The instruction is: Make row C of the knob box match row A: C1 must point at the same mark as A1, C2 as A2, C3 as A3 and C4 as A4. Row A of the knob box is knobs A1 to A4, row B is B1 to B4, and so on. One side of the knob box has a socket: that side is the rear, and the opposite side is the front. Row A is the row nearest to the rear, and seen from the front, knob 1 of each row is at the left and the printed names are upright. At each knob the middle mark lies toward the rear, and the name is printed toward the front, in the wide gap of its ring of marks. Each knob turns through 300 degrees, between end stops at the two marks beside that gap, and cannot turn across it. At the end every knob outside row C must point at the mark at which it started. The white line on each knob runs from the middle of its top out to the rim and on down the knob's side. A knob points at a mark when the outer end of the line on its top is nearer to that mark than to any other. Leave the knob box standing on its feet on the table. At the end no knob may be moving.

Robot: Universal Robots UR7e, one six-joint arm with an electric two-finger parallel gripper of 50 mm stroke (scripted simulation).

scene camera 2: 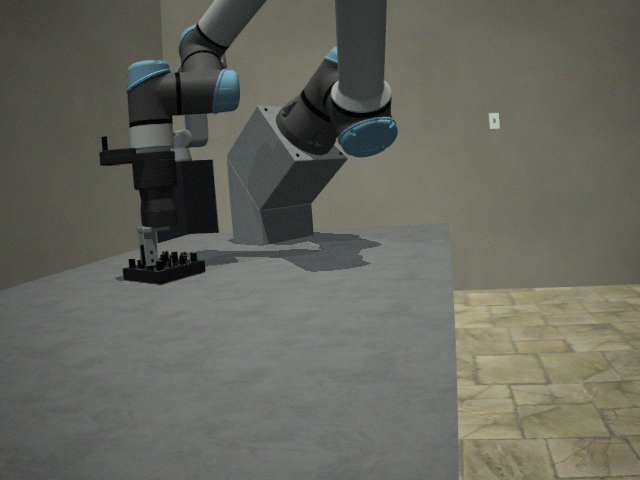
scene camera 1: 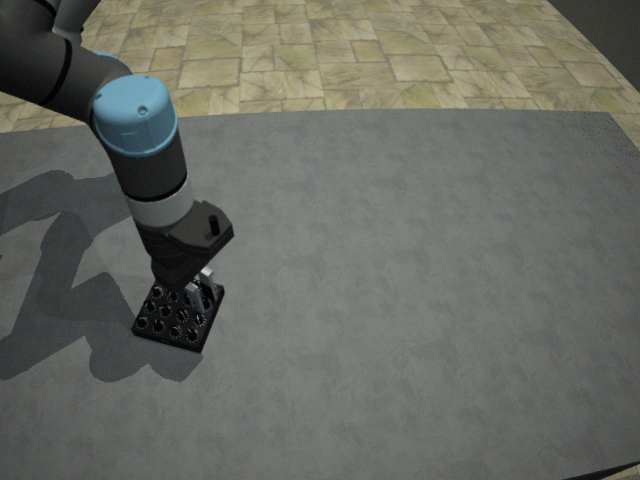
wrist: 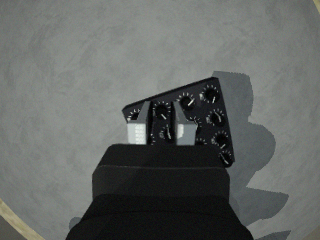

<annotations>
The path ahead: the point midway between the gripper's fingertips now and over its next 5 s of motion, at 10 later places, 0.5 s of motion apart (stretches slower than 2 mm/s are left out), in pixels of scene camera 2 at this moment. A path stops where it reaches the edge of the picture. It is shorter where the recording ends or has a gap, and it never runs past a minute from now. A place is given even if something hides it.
My gripper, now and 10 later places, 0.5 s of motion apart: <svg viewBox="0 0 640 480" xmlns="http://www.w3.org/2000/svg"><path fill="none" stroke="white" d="M150 264L149 259L147 244L154 239L168 229L169 230L171 238L172 247L172 251L172 251L172 252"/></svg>
</annotations>
